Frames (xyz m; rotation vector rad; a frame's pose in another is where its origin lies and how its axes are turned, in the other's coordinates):
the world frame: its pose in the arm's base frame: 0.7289 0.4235 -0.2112 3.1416 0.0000 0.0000
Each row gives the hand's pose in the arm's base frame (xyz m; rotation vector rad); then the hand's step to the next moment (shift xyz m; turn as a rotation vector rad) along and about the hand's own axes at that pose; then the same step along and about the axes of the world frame.
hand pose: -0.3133 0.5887 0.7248 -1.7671 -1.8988 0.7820
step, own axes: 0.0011 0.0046 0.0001 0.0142 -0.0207 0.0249
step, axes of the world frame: 0.0033 -0.0012 0.0032 -0.0332 -0.0107 0.0059
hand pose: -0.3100 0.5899 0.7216 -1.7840 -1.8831 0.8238
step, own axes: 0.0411 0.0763 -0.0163 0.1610 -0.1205 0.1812
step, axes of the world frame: 0.0638 -0.0431 0.0429 -0.2242 -0.1351 0.0689
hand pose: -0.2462 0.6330 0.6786 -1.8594 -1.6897 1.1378
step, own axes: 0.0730 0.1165 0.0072 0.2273 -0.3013 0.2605
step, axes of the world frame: 0.0655 -0.0439 0.1128 -0.4044 -0.2163 0.0031
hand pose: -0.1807 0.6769 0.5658 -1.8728 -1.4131 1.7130
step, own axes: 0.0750 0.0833 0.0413 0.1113 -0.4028 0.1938
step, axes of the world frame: -0.0071 0.0025 0.1192 -0.3778 -0.2075 -0.1625
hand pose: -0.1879 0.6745 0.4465 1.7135 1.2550 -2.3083
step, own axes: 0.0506 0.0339 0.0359 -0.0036 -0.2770 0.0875
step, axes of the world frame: -0.0343 0.0223 0.0577 -0.1908 -0.1350 -0.1725
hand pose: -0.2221 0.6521 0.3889 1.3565 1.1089 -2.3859
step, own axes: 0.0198 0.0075 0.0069 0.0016 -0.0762 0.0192
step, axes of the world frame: -0.0122 0.0061 0.0176 -0.0507 -0.0410 -0.0439
